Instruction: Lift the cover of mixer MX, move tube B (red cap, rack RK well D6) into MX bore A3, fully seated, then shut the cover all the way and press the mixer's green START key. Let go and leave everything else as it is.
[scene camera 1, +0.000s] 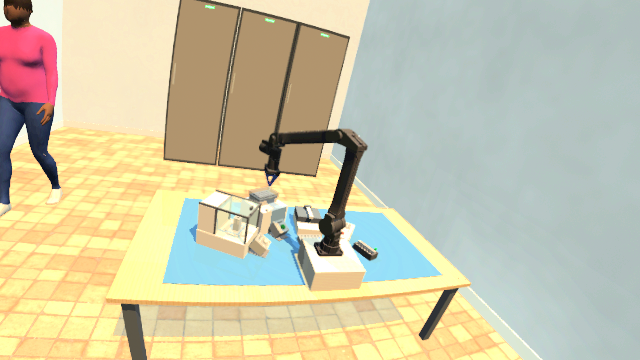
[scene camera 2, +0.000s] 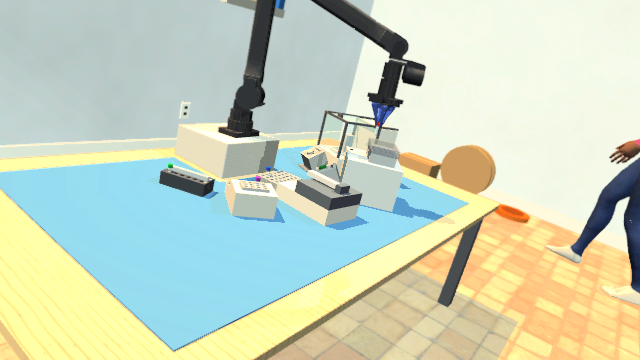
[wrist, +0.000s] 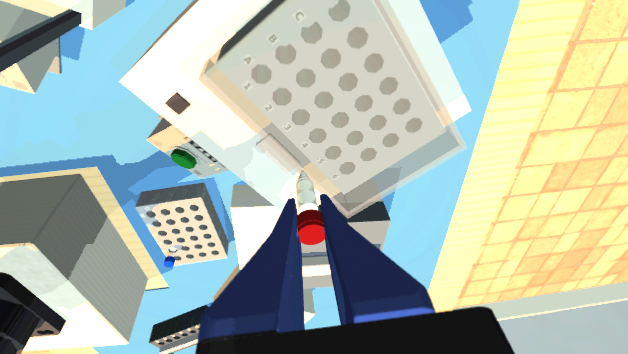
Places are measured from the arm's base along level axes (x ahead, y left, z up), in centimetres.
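Pixels of known places: gripper, fingertip midpoint: (scene camera 1: 269, 185) (scene camera 2: 378, 126) (wrist: 308, 205); arm's base at its link origin: (scene camera 1: 328, 250) (scene camera 2: 238, 133) (wrist: 7, 302).
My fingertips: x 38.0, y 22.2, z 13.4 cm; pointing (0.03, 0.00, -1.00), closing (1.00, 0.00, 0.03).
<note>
For each thing: its top centre in the pictures, then the offset to it from my fingertips.
- Mixer MX at its top centre: (wrist: 266, 177) (scene camera 2: 365, 139) (scene camera 1: 272, 196) dz -5.0, dx -2.4, dy -1.9 cm
- green START key at its top centre: (wrist: 182, 163) (scene camera 2: 323, 164) (scene camera 1: 283, 225) dz -16.5, dx -11.9, dy -7.8 cm
- Rack RK at its top centre: (wrist: 185, 234) (scene camera 2: 279, 176) (scene camera 1: 311, 239) dz -21.0, dx -17.6, dy -22.8 cm
- blue-capped tube at its top centre: (wrist: 168, 264) (scene camera 2: 268, 167) dz -18.6, dx -20.5, dy -25.6 cm
- glass-walled case at its top centre: (scene camera 2: 352, 115) (scene camera 1: 240, 203) dz -1.8, dx -18.6, dy +16.4 cm
- dark-topped device at its top centre: (wrist: 311, 273) (scene camera 2: 323, 175) (scene camera 1: 310, 211) dz -13.8, dx -0.8, dy -25.8 cm
- white box at its top centre: (scene camera 2: 253, 181) (scene camera 1: 343, 226) dz -17.0, dx -10.7, dy -43.9 cm
- black strip rack at its top centre: (wrist: 185, 345) (scene camera 2: 188, 170) (scene camera 1: 366, 245) dz -19.2, dx -27.2, dy -51.2 cm
My gripper (scene camera 1: 270, 183) (scene camera 2: 378, 123) (wrist: 308, 205) is shut on tube B, whose red cap (scene camera 2: 378, 124) (wrist: 311, 230) sits between the fingers; its pale body hangs down, tip free, above the mixer. Mixer MX (scene camera 1: 280, 210) (scene camera 2: 375, 180) (wrist: 155, 75) is a white box. Its clear cover (scene camera 1: 263, 194) (scene camera 2: 383, 151) (wrist: 435, 147) lies over the grey bore block, with bores and labels showing through. The green START key (scene camera 1: 283, 227) (scene camera 2: 322, 167) (wrist: 183, 158) is on a small sloped console beside the mixer. Rack RK (scene camera 2: 281, 176) (wrist: 222, 240) holds a blue-capped tube (scene camera 2: 268, 169) (wrist: 169, 261).
A glass-walled case (scene camera 1: 220, 242) (scene camera 2: 343, 137) stands beside the mixer. A dark-topped device (scene camera 1: 306, 214) (scene camera 2: 327, 195) is on its other side. A white box (scene camera 2: 252, 202) with a magenta cap and a black strip rack (scene camera 1: 365, 250) (scene camera 2: 186, 181) stand farther off, near the arm's base box (scene camera 1: 335, 275) (scene camera 2: 225, 150).
</note>
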